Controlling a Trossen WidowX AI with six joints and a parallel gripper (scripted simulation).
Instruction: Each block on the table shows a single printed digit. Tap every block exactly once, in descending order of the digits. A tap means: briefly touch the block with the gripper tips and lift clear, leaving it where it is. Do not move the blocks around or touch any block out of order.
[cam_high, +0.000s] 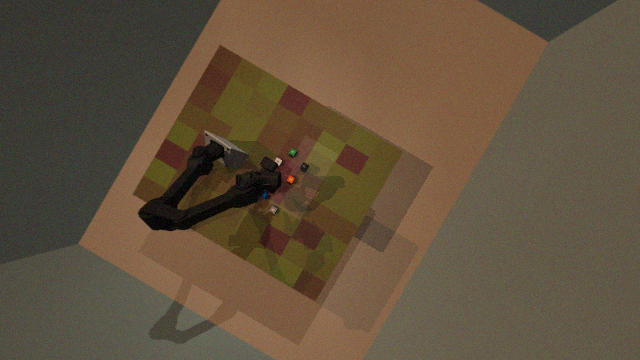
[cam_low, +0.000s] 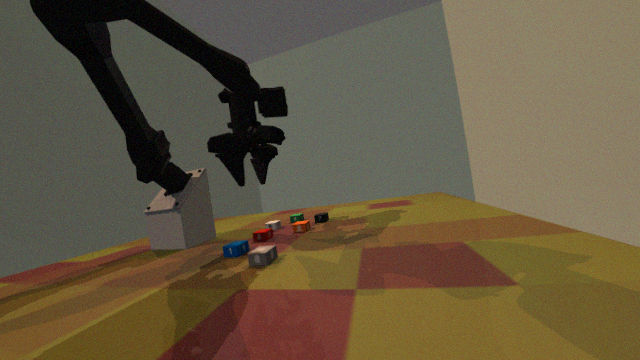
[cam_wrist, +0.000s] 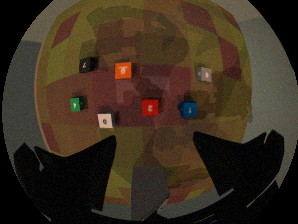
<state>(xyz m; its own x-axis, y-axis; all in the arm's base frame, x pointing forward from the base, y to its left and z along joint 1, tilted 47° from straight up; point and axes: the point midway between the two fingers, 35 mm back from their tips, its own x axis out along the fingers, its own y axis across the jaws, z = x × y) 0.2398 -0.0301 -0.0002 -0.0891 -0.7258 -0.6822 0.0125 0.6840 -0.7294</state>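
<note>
My gripper tip is now 120 mm above the orange block, 80 mm short of it and 50 mm to the right of it. From my gripper tip the other things lie so: blue block 120 mm below, 90 mm to the right; then red block 120 mm below, 10 mm ahead; then white block 120 mm below, 100 mm to the left, 20 mm behind.
</note>
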